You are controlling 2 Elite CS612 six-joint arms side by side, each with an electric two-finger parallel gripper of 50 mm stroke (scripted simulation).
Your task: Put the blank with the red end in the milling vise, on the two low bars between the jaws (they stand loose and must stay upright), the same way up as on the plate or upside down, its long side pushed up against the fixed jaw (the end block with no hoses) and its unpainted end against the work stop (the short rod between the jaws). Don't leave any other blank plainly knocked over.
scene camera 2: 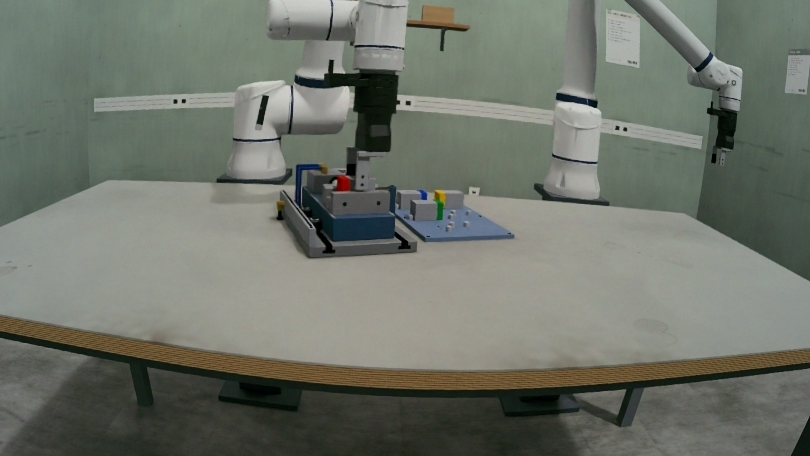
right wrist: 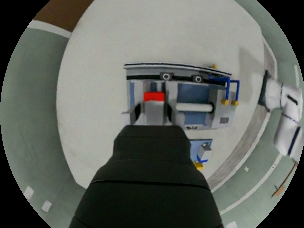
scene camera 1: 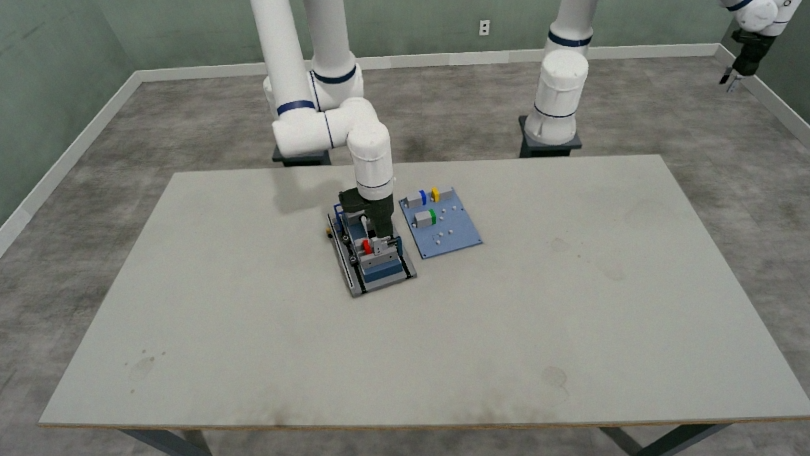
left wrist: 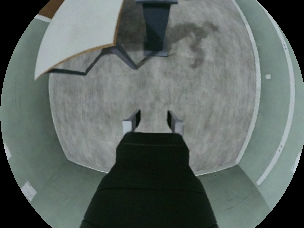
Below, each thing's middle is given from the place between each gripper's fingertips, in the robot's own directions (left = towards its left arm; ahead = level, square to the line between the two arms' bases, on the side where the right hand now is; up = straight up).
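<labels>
Fixed jaw (scene camera 2: pixel 358 202): 2 cm ahead of my right hand (scene camera 2: pixel 356 186), 1 cm to the left of it, 4 cm below it. From my right hand, blue plate (scene camera 1: pixel 464 235): 18 cm to the left, 17 cm behind, 11 cm below.
Blue plate: 106 cm to the right of my left hand (scene camera 1: pixel 725 87), 45 cm ahead of it, 17 cm below it. From my left hand, fixed jaw: 124 cm to the right, 65 cm ahead, 10 cm below.
</labels>
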